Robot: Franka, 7 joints.
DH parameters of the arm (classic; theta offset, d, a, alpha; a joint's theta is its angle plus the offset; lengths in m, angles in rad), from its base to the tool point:
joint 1: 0 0.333 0 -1.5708
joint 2: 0 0 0 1.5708
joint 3: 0 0.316 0.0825 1.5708
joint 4: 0 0 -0.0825 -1.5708
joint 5: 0 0.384 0 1.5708
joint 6: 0 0 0.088 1.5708
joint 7: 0 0.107 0 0
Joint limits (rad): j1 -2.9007..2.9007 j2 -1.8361..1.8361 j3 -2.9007..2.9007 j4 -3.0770..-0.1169 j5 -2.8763..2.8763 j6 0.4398..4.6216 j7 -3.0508..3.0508
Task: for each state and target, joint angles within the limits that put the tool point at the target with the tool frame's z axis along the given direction. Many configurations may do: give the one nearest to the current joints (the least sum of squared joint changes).
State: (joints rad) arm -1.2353 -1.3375 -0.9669 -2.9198 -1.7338 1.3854 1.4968
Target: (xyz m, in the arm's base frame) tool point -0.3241 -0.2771 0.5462 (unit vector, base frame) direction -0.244 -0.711 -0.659
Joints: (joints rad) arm -0.8177 -1.6937 -0.9428 -2.4156 -1.4846 1.8606 1.4968
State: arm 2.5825 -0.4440 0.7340 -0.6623 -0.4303 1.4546 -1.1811
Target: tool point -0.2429 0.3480 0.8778 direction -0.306 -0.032 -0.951
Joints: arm 1.9190 0.0370 0.1612 -0.8012 0.3377 0.9913 -1.1811
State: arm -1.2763 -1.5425 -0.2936 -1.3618 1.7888 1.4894 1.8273
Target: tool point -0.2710 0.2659 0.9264 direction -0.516 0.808 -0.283
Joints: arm -0.4282 -1.3421 0.0894 -1.6224 2.4656 1.1078 1.8273
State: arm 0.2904 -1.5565 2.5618 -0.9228 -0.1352 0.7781 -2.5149
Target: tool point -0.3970 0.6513 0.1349 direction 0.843 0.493 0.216
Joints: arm -0.5616 -1.6893 2.0659 -0.5992 -0.5863 1.5666 -2.5149
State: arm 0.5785 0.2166 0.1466 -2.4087 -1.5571 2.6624 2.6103
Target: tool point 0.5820 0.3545 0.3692 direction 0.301 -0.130 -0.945
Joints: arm 0.2896 0.4445 0.3164 -1.6782 -0.5265 2.2306 2.6103
